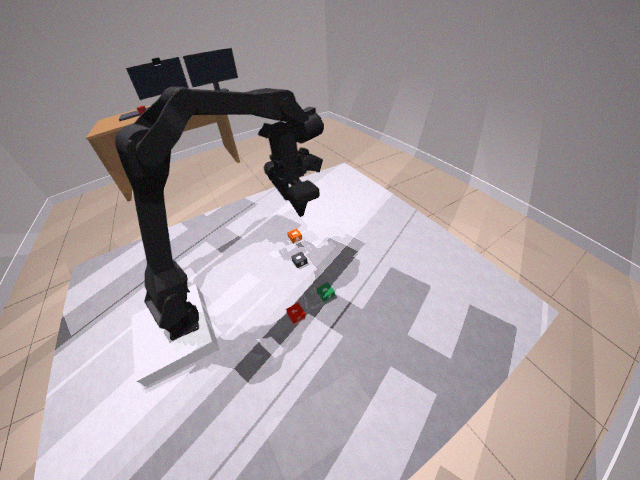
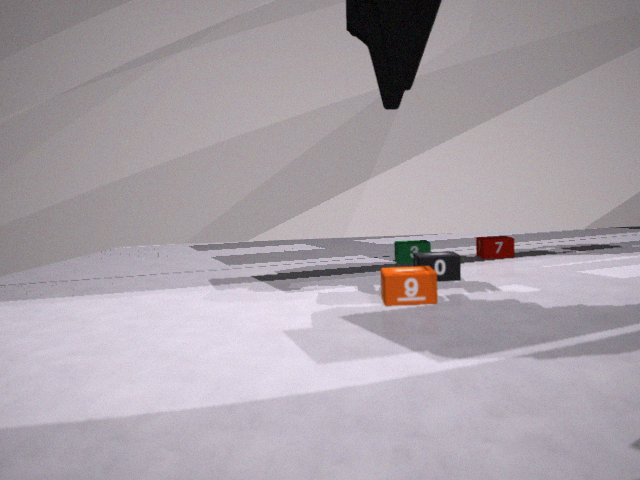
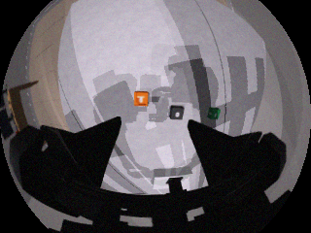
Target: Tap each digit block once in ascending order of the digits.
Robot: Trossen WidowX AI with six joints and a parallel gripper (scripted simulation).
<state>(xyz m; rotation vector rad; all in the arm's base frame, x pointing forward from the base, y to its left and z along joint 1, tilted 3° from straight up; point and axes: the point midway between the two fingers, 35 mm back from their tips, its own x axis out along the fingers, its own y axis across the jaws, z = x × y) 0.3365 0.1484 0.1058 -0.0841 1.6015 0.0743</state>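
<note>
My gripper tip is now 120 mm above the black block, 70 mm to the left of it and 30 mm past it. Round my gripper tip: green block (190 mm to the right, 120 mm below, 10 mm behind); orange block (120 mm below, 30 mm to the left); red block (210 mm to the right, 120 mm below, 90 mm behind).
</note>
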